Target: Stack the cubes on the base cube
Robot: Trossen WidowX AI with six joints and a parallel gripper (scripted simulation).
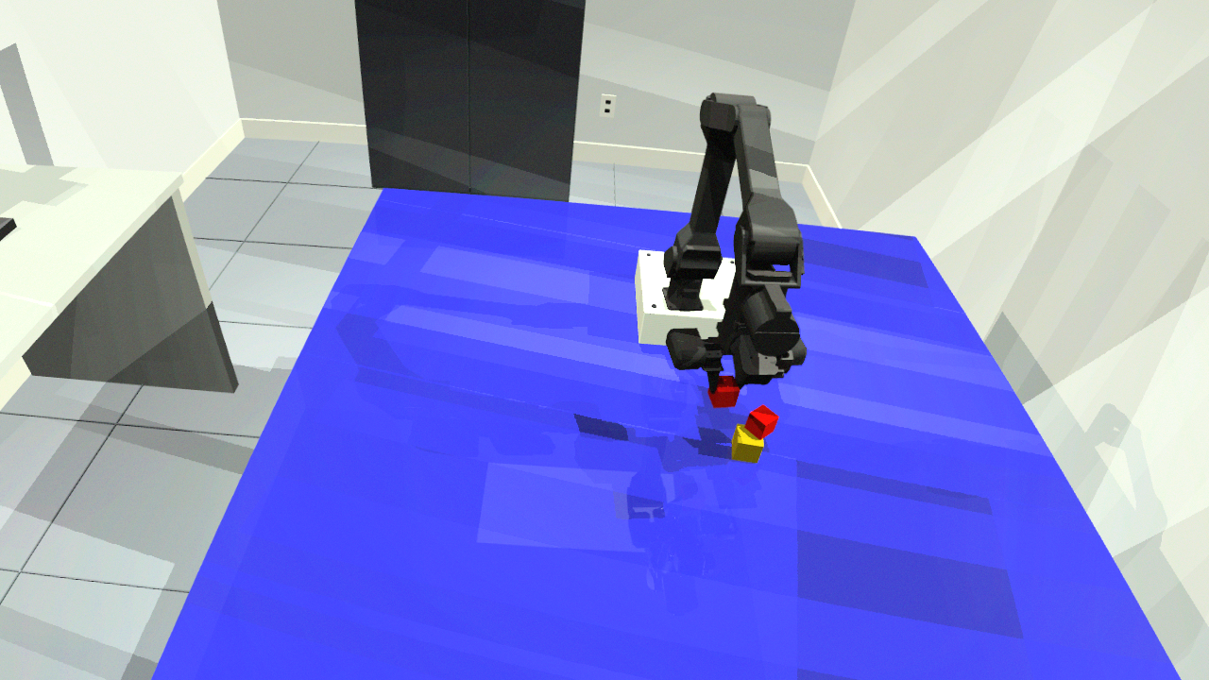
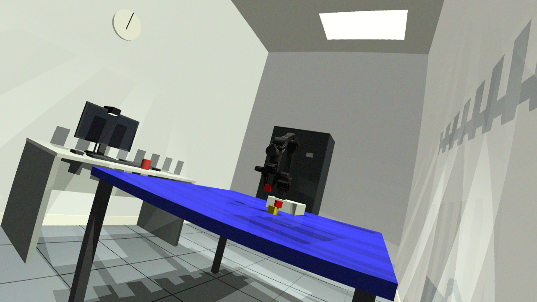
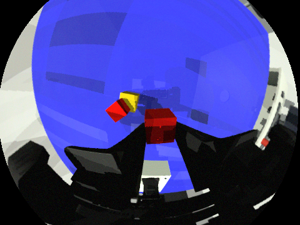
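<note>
My gripper tip is 1 cm short of the yellow cube, 6 cm to the right of it and 10 cm above it.
</note>
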